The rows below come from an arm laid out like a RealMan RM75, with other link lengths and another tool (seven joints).
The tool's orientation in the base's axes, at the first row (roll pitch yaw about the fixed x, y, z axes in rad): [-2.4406 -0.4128 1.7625]
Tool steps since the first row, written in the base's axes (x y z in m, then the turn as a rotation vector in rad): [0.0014 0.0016 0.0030 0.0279 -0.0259 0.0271]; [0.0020 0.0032 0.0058 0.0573 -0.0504 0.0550]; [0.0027 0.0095 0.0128 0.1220 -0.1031 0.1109]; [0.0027 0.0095 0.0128 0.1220 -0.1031 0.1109]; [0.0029 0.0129 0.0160 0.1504 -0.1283 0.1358]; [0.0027 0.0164 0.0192 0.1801 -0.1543 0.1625]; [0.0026 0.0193 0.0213 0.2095 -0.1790 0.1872]
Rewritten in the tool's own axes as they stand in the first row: [0.0024 -0.0002 -0.0028 -0.0173 -0.0068 -0.0429]; [0.0049 -0.0007 -0.0049 -0.0333 -0.0125 -0.0871]; [0.0132 -0.0019 -0.0091 -0.0695 -0.0212 -0.1804]; [0.0132 -0.0019 -0.0091 -0.0695 -0.0212 -0.1804]; [0.0175 -0.0023 -0.0109 -0.0871 -0.0261 -0.2219]; [0.0220 -0.0029 -0.0124 -0.1050 -0.0314 -0.2658]; [0.0254 -0.0030 -0.0133 -0.1224 -0.0353 -0.3078]
